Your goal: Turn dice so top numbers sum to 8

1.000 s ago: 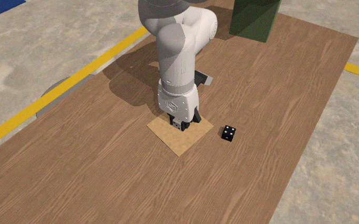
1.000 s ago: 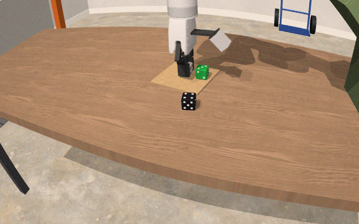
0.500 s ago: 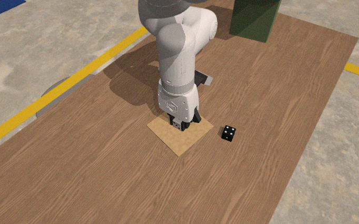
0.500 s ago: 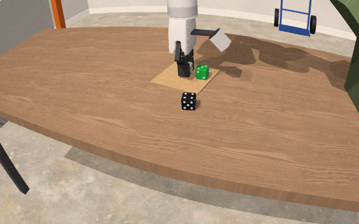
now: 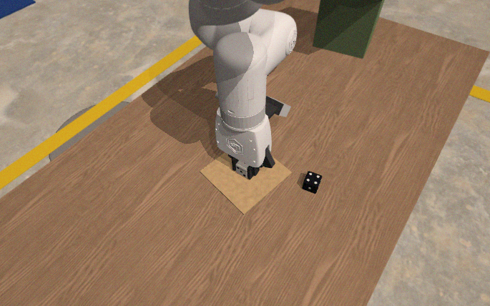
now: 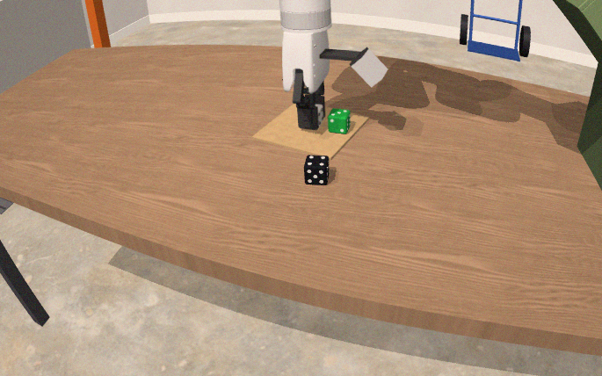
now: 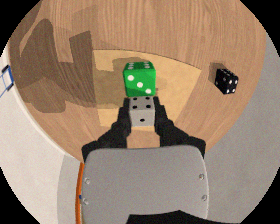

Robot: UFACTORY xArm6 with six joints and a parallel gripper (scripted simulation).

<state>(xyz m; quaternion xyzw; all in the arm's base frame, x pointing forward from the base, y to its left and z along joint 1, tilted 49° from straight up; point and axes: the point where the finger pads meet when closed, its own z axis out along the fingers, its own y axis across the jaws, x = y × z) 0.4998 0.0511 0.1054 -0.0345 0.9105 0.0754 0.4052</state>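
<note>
The white die lies 1 cm below my hand. From my hand the other things lie so: tan mat (3 cm below); then green die (4 cm behind, 1 cm to the right, 1 cm below); then black die (7 cm behind, 12 cm to the left, 2 cm below).
</note>
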